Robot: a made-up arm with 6 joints.
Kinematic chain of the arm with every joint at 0, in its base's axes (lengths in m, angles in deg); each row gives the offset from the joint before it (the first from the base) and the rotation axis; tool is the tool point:
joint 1: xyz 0 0 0.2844 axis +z
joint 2: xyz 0 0 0 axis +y
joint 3: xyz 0 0 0.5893 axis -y
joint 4: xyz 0 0 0 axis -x
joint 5: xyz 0.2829 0 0 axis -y
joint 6: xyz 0 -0.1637 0 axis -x
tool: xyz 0 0 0
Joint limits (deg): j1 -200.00..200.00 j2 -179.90..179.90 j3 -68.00..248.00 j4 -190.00..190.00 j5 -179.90..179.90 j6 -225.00..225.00
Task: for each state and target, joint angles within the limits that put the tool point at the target. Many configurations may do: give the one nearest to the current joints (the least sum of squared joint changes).
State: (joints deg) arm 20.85 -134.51 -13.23 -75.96 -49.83 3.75
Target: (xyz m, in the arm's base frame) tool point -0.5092 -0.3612 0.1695
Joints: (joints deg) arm 29.67 -130.70 20.41 -67.82 -49.83 3.75
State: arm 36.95 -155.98 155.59 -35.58 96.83 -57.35
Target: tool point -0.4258 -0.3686 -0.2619
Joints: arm 25.99 -115.48 167.27 -27.89 96.83 -57.35
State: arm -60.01 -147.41 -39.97 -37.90 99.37 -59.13
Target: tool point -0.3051 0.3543 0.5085
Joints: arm -66.61 -93.43 -15.23 -31.66 99.37 -59.13
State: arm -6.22 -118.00 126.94 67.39 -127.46 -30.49
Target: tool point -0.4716 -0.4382 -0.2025
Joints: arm 34.93 -108.00 121.94 56.96 -127.46 -30.49
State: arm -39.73 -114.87 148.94 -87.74 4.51 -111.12
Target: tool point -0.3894 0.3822 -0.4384
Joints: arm -44.64 -136.50 138.21 -89.42 4.51 -111.12
